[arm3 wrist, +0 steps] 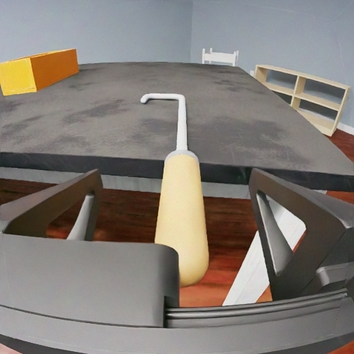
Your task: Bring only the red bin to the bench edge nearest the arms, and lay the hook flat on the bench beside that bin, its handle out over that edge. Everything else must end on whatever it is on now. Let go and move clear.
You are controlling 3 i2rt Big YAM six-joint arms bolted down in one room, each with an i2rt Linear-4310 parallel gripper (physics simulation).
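Observation:
The hook [182, 200] lies on the dark bench top [240, 132]. Its white metal shaft runs away across the top and its bent tip points left. Its pale yellow handle sticks out over the near bench edge. My arm3 gripper [175, 175] is open, with one finger on either side of the handle and a wide gap to each. The handle's rear end is partly hidden behind the gripper body. The red bin does not show in this view. The arm1 and arm2 grippers do not show either.
A yellow-orange bin [54, 71] stands on the bench at the far left. A white chair [220, 57] is beyond the bench, and a pale wooden shelf unit [295, 91] stands at the right. A white bench leg [255, 270] is below, behind the right finger.

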